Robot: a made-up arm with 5 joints. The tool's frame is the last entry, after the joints.
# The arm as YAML. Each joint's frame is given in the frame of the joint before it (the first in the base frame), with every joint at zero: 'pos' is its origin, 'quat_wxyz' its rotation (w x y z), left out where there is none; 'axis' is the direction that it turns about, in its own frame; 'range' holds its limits. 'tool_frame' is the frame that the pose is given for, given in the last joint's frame.
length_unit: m
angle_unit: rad
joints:
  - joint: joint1
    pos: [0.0, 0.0, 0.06]
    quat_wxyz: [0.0, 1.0, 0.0, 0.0]
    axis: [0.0, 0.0, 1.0]
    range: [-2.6, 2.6]
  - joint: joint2
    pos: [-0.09, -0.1, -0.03]
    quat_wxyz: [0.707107, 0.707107, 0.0, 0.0]
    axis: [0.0, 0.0, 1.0]
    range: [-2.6, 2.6]
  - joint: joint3
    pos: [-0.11, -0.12, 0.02]
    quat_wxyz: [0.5, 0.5, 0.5, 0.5]
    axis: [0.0, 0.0, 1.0]
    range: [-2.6, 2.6]
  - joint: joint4
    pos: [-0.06, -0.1, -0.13]
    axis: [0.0, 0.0, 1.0]
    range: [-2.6, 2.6]
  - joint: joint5
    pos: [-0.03, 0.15, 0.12]
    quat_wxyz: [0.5, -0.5, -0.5, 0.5]
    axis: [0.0, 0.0, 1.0]
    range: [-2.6, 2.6]
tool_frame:
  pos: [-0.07, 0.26, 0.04]
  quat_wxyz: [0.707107, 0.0, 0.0, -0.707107]
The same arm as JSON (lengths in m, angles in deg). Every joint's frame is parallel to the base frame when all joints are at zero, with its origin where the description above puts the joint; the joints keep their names.
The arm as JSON. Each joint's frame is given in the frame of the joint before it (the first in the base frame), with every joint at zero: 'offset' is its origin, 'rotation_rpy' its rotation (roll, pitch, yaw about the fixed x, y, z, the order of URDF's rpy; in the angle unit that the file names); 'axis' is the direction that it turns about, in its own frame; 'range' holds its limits. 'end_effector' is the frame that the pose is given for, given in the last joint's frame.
{"length_unit": "m", "angle_unit": "deg", "chain": [{"id": "joint1", "offset": [0.0, 0.0, 0.06], "rotation_rpy": [0.0, 0.0, 0.0], "axis": [0.0, 0.0, -1.0], "range": [-148.97, 148.97]}, {"id": "joint2", "offset": [-0.09, 0.1, 0.03], "rotation_rpy": [0.0, 0.0, 0.0], "axis": [0.0, 1.0, 0.0], "range": [-148.97, 148.97]}, {"id": "joint3", "offset": [-0.11, 0.02, 0.12], "rotation_rpy": [0.0, 0.0, 0.0], "axis": [1.0, 0.0, 0.0], "range": [-148.97, 148.97]}, {"id": "joint4", "offset": [-0.13, -0.1, 0.06], "rotation_rpy": [0.0, 0.0, 0.0], "axis": [1.0, 0.0, 0.0], "range": [-148.97, 148.97]}, {"id": "joint5", "offset": [0.12, 0.15, 0.03], "rotation_rpy": [0.0, 0.0, 0.0], "axis": [0.0, 0.0, 1.0], "range": [-148.97, 148.97]}], "end_effector": {"offset": [-0.26, -0.07, 0.04], "rotation_rpy": [0.0, 0.0, 0.0]}}
